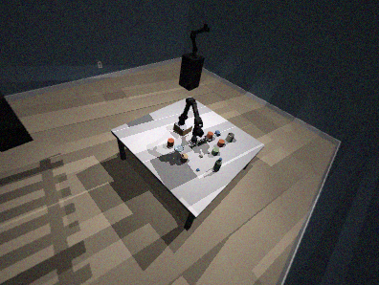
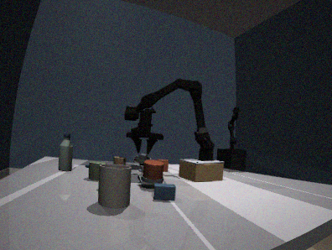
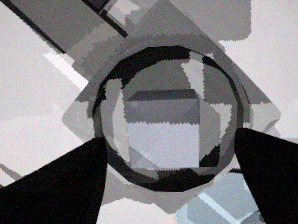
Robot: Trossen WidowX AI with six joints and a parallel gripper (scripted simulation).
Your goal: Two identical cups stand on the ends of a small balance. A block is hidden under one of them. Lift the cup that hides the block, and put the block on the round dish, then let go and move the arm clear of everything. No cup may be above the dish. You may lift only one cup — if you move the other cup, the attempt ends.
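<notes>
The grey block is 20 mm below my gripper tip. The rest, counted from my gripper tip: balance: 20 mm ahead, 120 mm to the left, 70 mm below; then round pale blue dish: 80 mm behind, 130 mm to the right, 100 mm below; then tan cup: 70 mm ahead, 220 mm to the right, 70 mm below.
</notes>
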